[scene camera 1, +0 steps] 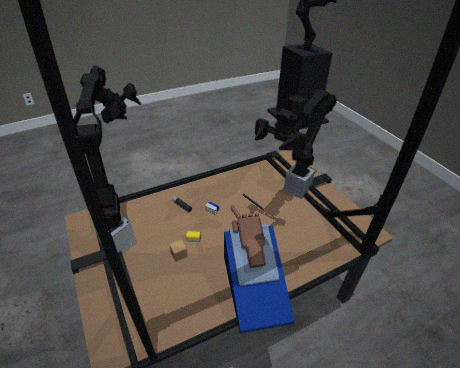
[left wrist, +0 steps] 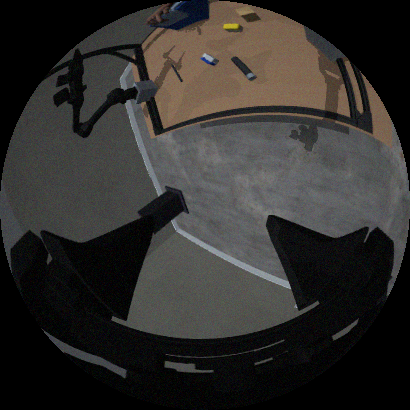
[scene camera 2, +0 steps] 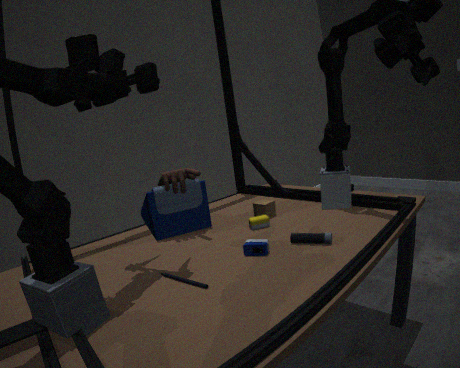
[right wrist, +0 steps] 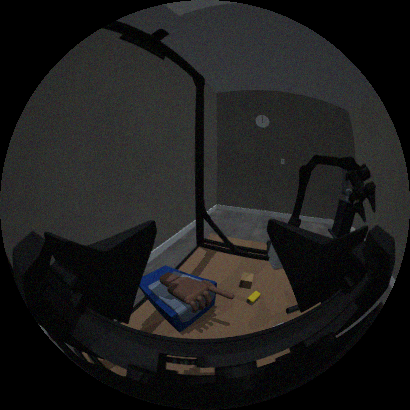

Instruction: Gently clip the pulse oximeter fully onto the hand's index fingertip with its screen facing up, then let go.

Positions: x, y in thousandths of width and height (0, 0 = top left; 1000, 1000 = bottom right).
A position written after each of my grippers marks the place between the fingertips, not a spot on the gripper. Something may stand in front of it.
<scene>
My left gripper (scene camera 2: 903, 192) is open, holding nothing. My right gripper (scene camera 2: 314, 232) is open, holding nothing.
My left gripper shows as well in scene camera 1 (scene camera 1: 292, 303) and in the left wrist view (left wrist: 518, 540). My right gripper shows as well in scene camera 1 (scene camera 1: 579, 390) and in the right wrist view (right wrist: 521, 552).
</scene>
